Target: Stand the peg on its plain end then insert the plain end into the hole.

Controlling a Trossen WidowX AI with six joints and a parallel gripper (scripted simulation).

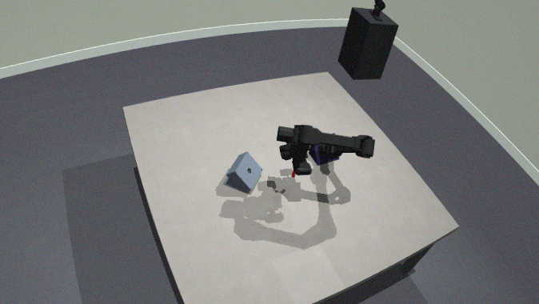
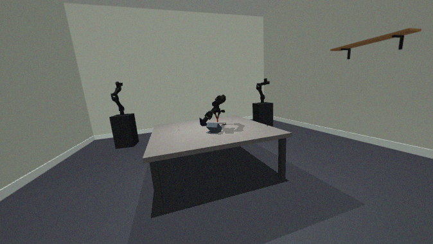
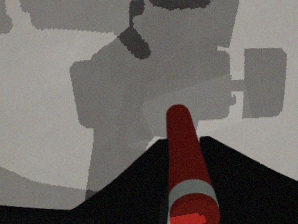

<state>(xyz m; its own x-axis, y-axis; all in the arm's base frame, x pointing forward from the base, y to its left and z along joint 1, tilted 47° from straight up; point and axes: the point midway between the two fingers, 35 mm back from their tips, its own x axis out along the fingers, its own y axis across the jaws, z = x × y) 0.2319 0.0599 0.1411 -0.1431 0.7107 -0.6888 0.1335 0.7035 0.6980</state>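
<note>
The blue-grey sloped panel lies 19 cm ahead of my gripper tip, 7 cm to the right of it and 6 cm below it. From my gripper tip the other things lie so: red peg (2 cm above).
</note>
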